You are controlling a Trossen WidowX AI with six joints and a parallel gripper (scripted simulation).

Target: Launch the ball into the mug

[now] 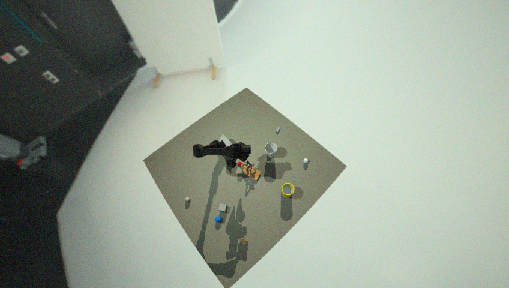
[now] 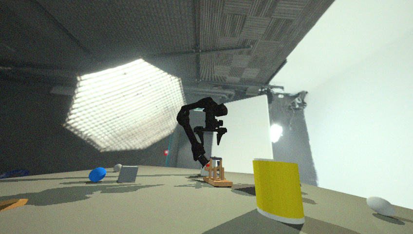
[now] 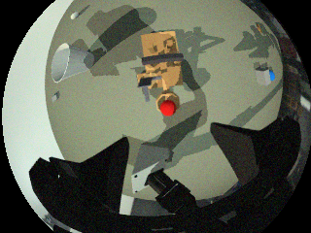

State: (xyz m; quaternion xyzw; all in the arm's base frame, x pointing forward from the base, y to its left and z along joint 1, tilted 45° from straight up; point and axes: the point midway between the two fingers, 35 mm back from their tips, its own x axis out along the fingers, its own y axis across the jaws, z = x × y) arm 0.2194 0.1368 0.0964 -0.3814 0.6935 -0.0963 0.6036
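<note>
My gripper tip is now 10 mm past the red ball and 110 mm above it. From my gripper tip the other things lie so: grey mug (60 mm ahead, 260 mm to the left, 140 mm below); grey cube (200 mm ahead, 300 mm to the right, 150 mm below); wooden catapult (50 mm ahead, 30 mm to the left, 120 mm below).
</note>
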